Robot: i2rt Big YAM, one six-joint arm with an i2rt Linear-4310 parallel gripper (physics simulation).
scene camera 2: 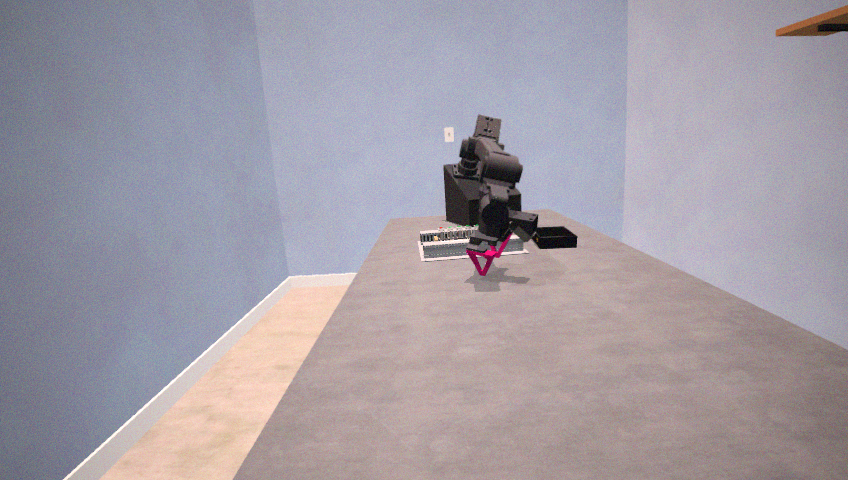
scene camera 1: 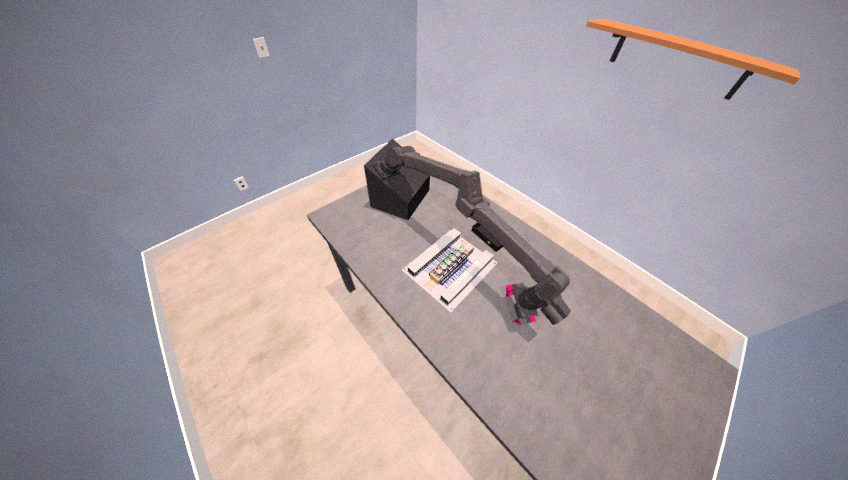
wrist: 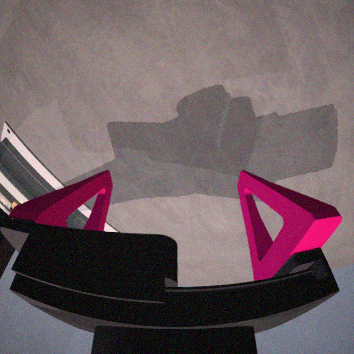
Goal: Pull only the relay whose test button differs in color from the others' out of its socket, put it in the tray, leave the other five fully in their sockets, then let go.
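Places are measured from the arm's base along level axes (x up, y back, z right), in millimetres.
Pixels of known places: gripper, fingertip midpoint: (scene camera 2: 489, 266) (scene camera 1: 511, 308) (wrist: 174, 177); arm's base at its link origin: (scene camera 2: 465, 173) (scene camera 1: 386, 168).
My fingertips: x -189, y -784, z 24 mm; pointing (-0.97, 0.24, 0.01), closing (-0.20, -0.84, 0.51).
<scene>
For each thing: its top centre in the pictures, then the offset to it from my fingertips.
- relay with the red test button, top centre: (scene camera 2: 441, 228) (scene camera 1: 438, 269) dx +48, dy +288, dz +109 mm
- black tray at its top centre: (scene camera 2: 552, 231) (scene camera 1: 493, 230) dx +14, dy +287, dz -250 mm
The relay with the red test button (scene camera 1: 438, 269) (scene camera 2: 440, 228) stands at one end of the relay row, in its socket as far as I can tell. The other relays (scene camera 1: 454, 256) have green buttons and stand beside it in the row; my arm hides part of the row in the second scene view. The black tray (scene camera 1: 482, 237) (scene camera 2: 556, 242) lies beside the board, partly behind my arm in the first scene view; its inside is not clearly visible. My gripper (scene camera 1: 514, 306) (scene camera 2: 490, 265) (wrist: 174, 177) is open with nothing between its pink fingers, low over the table, off the board's side farther from my base.
The white board (scene camera 1: 427, 286) (wrist: 25, 152) carries two long wire ducts (scene camera 1: 467, 277), one on each side of the relay row. The black base block (scene camera 1: 395, 190) (scene camera 2: 461, 196) stands at the table's far end. An orange shelf (scene camera 1: 693, 48) is on the wall.
</scene>
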